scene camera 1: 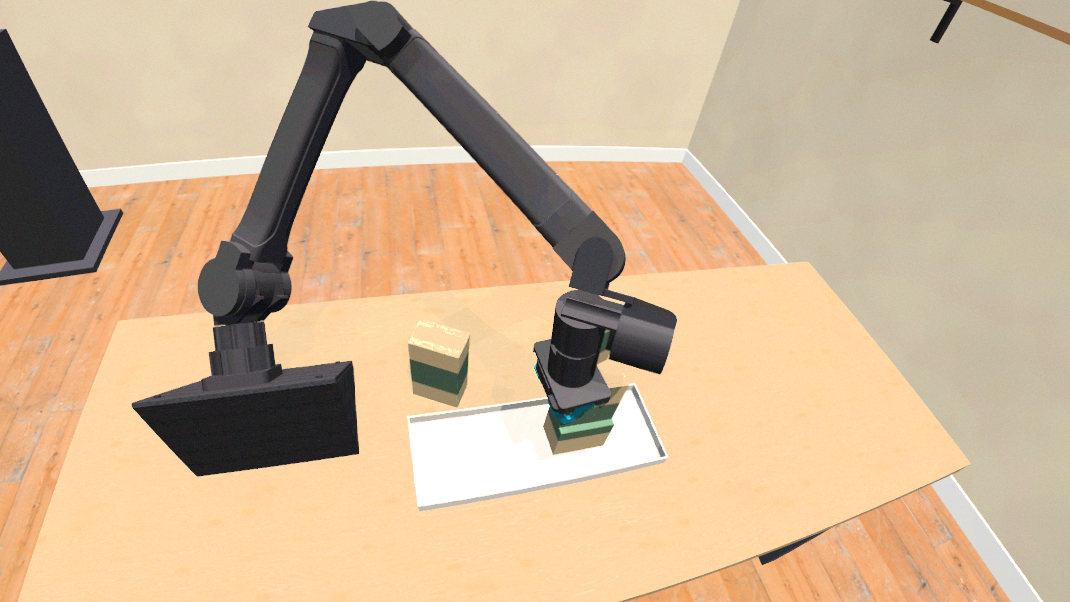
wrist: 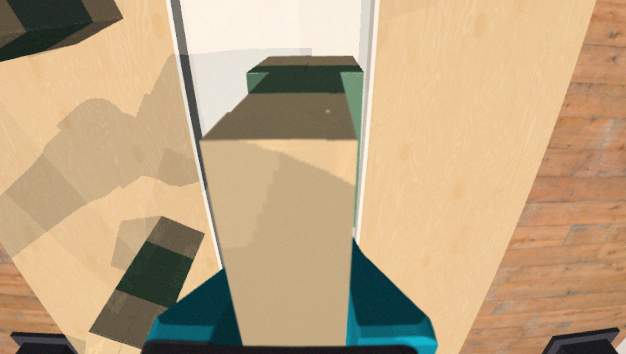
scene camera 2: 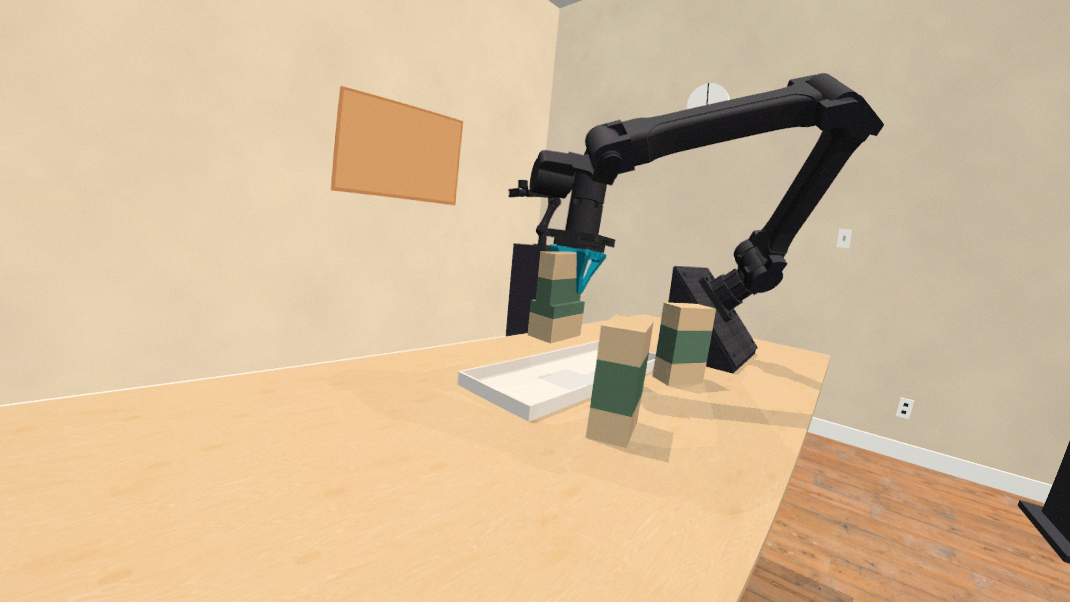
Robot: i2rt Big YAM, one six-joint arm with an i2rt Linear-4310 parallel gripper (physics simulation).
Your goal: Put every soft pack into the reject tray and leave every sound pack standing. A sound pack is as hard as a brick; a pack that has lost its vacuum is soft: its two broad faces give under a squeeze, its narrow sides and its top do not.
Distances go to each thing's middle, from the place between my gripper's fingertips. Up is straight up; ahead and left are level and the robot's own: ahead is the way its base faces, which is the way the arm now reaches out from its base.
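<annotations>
I find the white reject tray (scene camera 1: 464, 456) 13 cm below my hand, and it is also 3 cm to the left of my hand and 1 cm behind it.
</annotations>
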